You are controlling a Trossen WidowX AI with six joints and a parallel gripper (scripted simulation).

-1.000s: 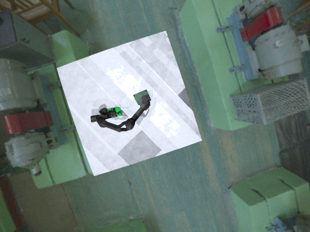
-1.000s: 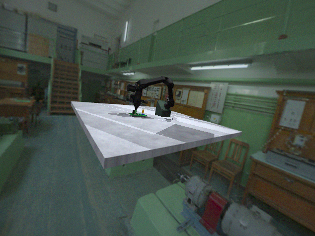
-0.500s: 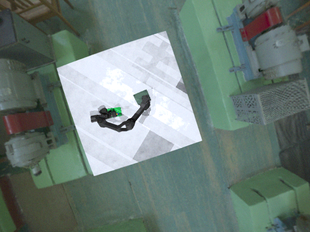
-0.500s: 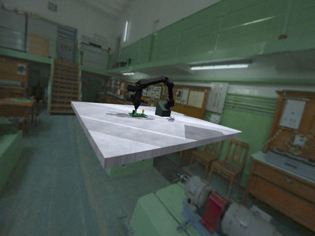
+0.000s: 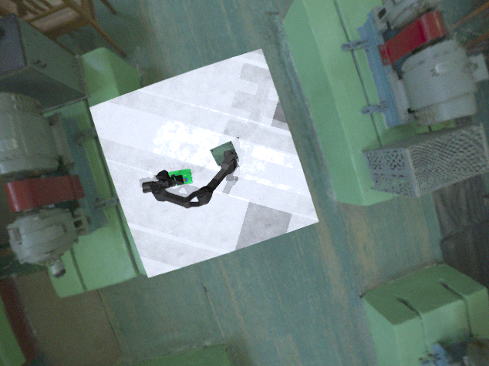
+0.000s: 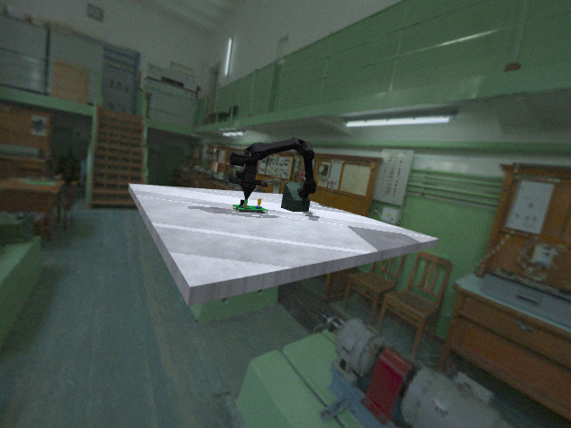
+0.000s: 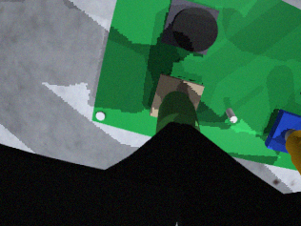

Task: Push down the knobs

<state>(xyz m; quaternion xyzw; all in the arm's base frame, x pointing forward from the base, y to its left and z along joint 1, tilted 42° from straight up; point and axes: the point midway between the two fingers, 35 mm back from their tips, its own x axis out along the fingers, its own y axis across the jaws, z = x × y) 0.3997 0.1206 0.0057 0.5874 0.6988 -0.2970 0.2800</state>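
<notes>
My gripper tip is now 2 cm above the green knob.
</notes>
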